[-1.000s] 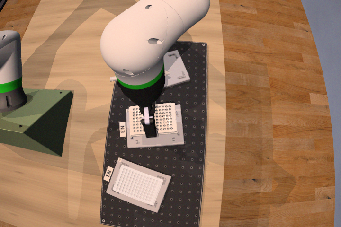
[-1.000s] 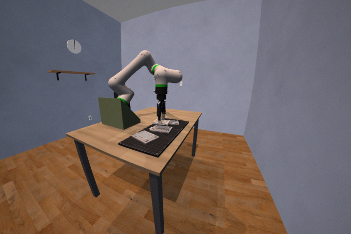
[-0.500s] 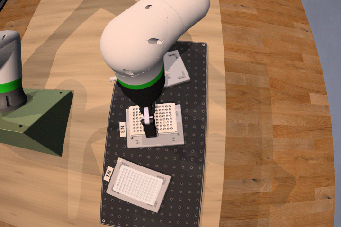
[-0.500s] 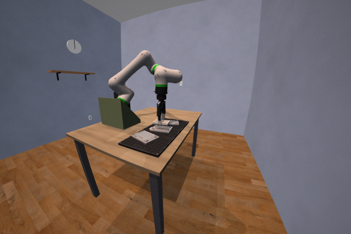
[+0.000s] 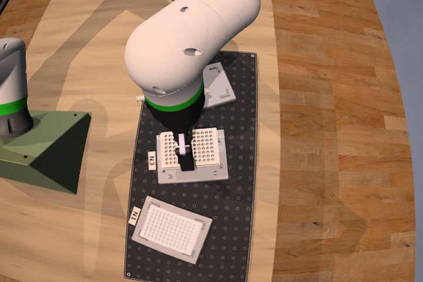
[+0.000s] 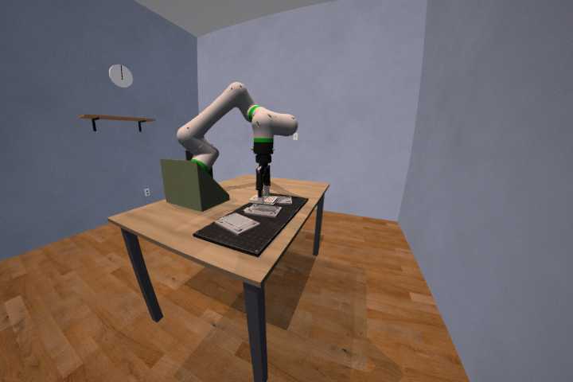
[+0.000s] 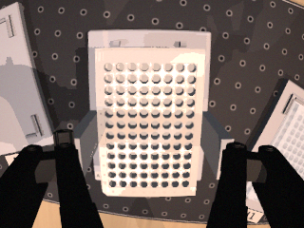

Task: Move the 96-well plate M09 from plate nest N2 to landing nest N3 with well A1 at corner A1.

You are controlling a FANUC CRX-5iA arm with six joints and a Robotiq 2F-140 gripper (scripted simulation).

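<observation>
Now: the landing nest N3 8 cm below my hand. From my hand the other things lie so: A1 mark: 8 cm below, 8 cm behind, 4 cm to the left; N3 label: 10 cm behind, 9 cm below, 2 cm to the right; N2 label: 14 cm to the left, 10 cm behind, 9 cm below.
</observation>
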